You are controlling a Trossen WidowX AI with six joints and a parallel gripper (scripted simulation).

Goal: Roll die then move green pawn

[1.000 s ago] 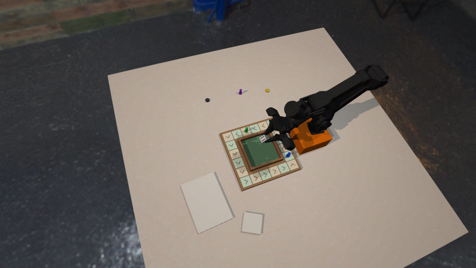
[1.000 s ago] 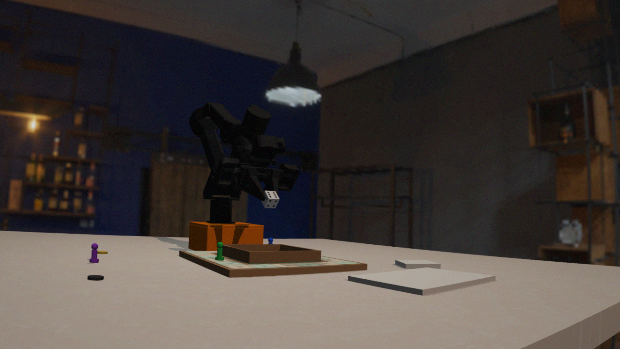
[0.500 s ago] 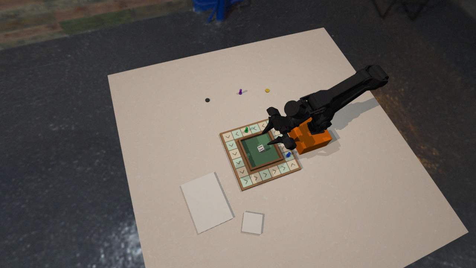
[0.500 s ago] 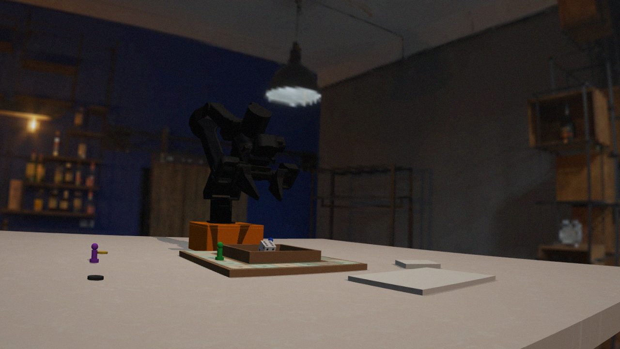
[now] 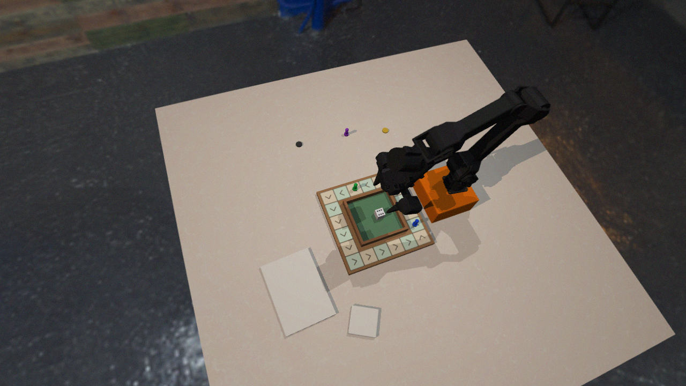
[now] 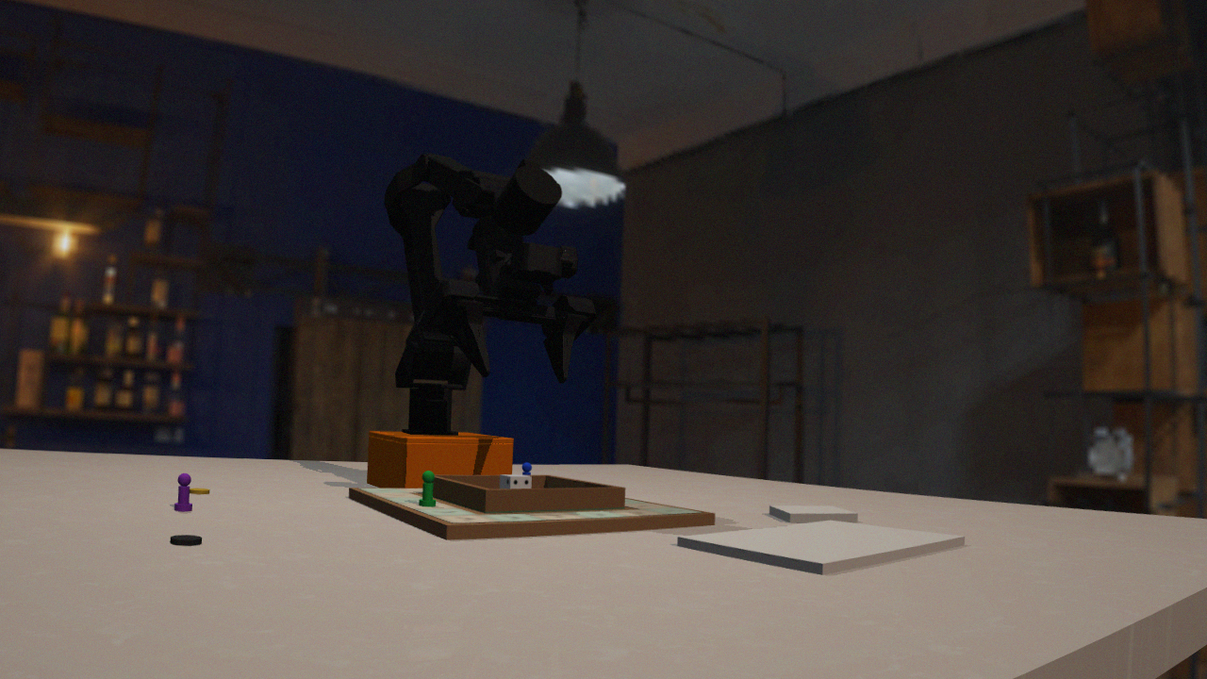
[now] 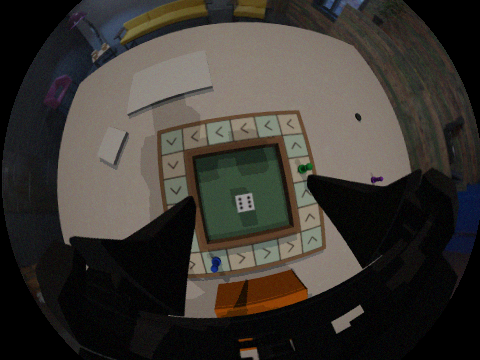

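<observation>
The green pawn is 40 mm ahead of my gripper tip, 110 mm to the right of it and 110 mm below it. The rest, counted from my gripper tip: purple pawn 10 mm ahead, 330 mm to the right, 130 mm below; white die 20 mm behind, 120 mm below; blue pawn 120 mm behind, 50 mm to the left, 110 mm below.
</observation>
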